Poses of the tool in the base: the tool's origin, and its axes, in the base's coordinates. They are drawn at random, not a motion.
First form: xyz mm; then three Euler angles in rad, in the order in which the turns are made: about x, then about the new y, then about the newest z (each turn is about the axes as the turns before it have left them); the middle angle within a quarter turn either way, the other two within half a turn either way.
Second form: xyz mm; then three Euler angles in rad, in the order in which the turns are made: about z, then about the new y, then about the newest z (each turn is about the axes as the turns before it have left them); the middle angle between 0 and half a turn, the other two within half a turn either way. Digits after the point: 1 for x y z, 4 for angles.
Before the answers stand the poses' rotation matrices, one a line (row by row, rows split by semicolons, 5 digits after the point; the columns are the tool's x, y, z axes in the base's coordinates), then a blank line. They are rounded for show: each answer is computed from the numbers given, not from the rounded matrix.
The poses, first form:
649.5 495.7 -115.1 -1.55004 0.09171 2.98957
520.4 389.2 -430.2 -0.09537 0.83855 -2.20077
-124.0 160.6 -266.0 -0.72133 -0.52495 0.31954
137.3 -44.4 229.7 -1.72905 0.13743 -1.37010
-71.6 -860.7 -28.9 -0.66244 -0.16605 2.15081
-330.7 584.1 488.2 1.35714 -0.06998 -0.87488
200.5 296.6 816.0 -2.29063 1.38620 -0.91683
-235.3 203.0 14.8 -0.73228 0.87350 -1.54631
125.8 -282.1 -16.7 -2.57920 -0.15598 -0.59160
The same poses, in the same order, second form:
-0.98431 -0.15080 0.09158; 0.09365 -0.00665 0.99558; -0.14953 0.98854 0.02067
-0.39385 0.54021 0.74367; -0.76265 -0.64367 0.06366; 0.51307 -0.54209 0.66550
0.82155 -0.27183 -0.50117; 0.55010 0.60895 0.57146; 0.14985 -0.74518 0.64981
0.19747 0.97069 0.13700; 0.12746 -0.16399 0.97819; 0.97199 -0.17570 -0.15611
-0.54050 -0.82495 -0.16529; 0.60383 -0.51716 0.60658; -0.58588 0.22805 0.77765
0.63952 0.76559 -0.06992; -0.20654 0.08349 -0.97487; -0.74051 0.63789 0.21152
0.11166 0.14568 0.98301; 0.07359 -0.98769 0.13801; 0.99102 0.05693 -0.12101
0.01572 0.64195 0.76658; -0.75598 -0.49415 0.42932; 0.65441 -0.58627 0.47753
0.81997 0.55092 -0.15535; 0.54055 -0.65601 0.52674; 0.18828 -0.51588 -0.83571

649.5 495.7 -115.1 1.4791 1.5501 1.4207
520.4 389.2 -430.2 0.0854 0.8426 -2.3287
-124.0 160.6 -266.0 2.2908 0.8635 -1.7692
137.3 -44.4 229.7 1.4316 1.7275 -2.9628
-71.6 -860.7 -28.9 1.8368 0.6799 0.3712
-330.7 584.1 488.2 -1.6424 1.3577 0.7111
200.5 296.6 816.0 0.1395 1.6921 3.0842
-235.3 203.0 14.8 0.5105 1.0730 -2.4111
125.8 -282.1 -16.7 1.8576 2.5602 -1.9207

